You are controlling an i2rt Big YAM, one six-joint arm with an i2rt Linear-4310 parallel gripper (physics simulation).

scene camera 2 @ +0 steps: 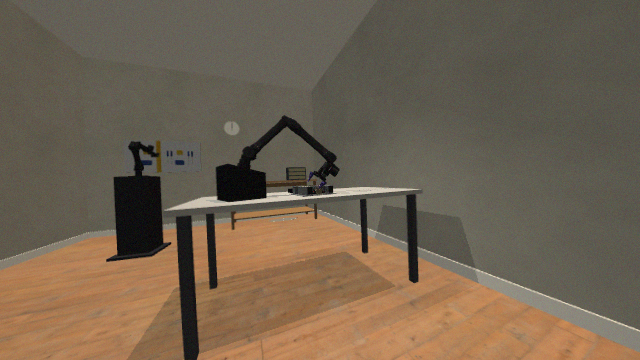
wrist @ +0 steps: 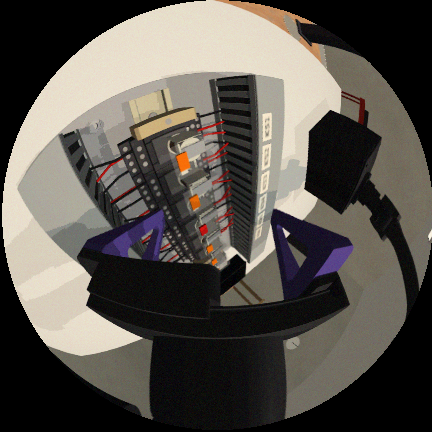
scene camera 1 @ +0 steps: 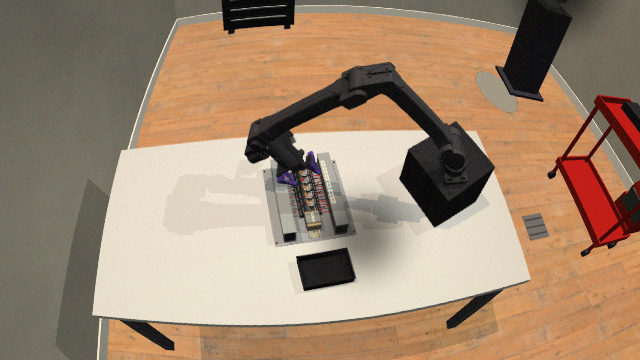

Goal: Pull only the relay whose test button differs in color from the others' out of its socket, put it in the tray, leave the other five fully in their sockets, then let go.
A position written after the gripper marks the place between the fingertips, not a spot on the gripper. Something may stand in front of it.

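Scene camera 1 shows the gripper (scene camera 1: 307,179). The wrist view shows the gripper (wrist: 217,214) too, together with a tan end block (wrist: 146,127), a grey panel (wrist: 192,89) and a relay (wrist: 207,219).
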